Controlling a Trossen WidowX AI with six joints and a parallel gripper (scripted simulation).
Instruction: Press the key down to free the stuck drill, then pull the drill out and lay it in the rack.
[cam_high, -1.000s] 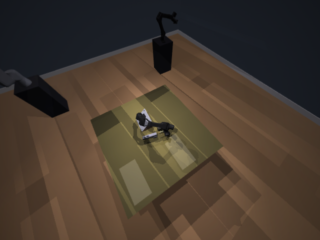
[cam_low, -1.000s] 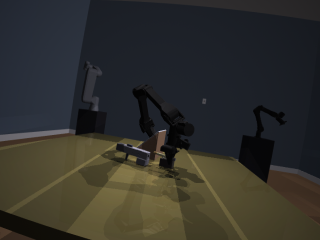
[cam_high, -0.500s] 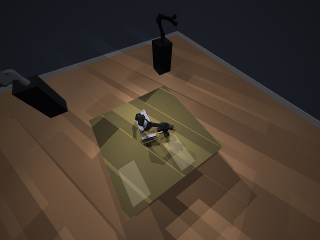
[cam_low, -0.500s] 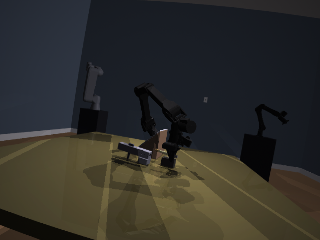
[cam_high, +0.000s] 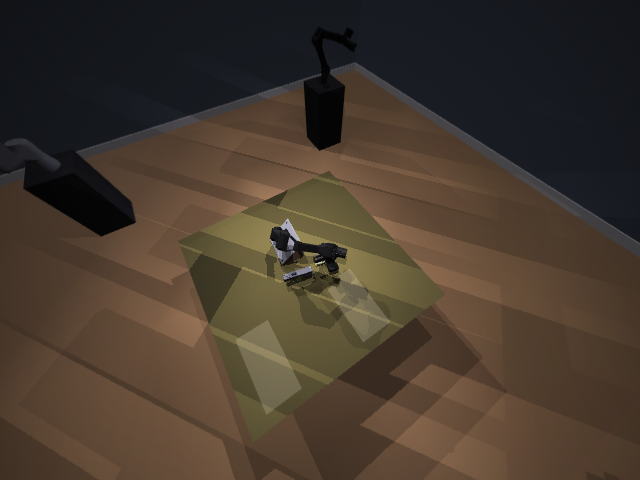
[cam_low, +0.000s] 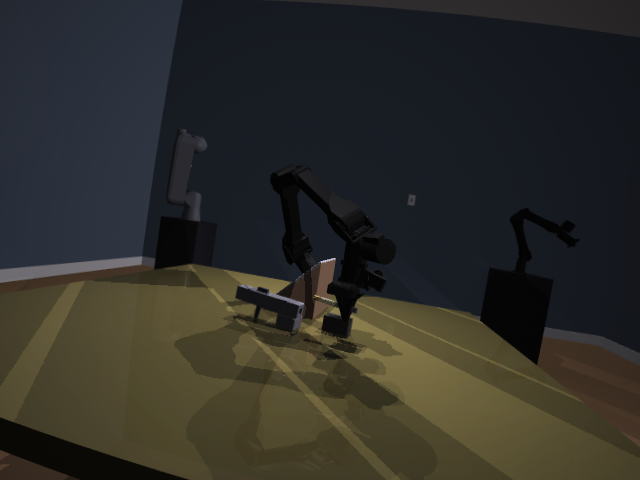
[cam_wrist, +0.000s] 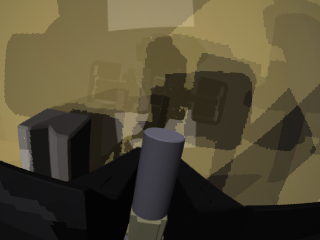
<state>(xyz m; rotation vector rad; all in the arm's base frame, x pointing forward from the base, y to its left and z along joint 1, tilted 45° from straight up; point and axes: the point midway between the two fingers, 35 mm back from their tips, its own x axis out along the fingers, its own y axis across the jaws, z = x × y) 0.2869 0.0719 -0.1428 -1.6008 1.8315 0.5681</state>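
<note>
The drill is 4 cm to the right of my gripper tip, 4 cm above it and 1 cm behind it. From my gripper tip the other things lie so: dark key 23 cm to the right, 4 cm behind; dark block 7 cm behind, 3 cm below, 2 cm to the right; grey block-shaped holder 20 cm to the right, 3 cm behind.
</note>
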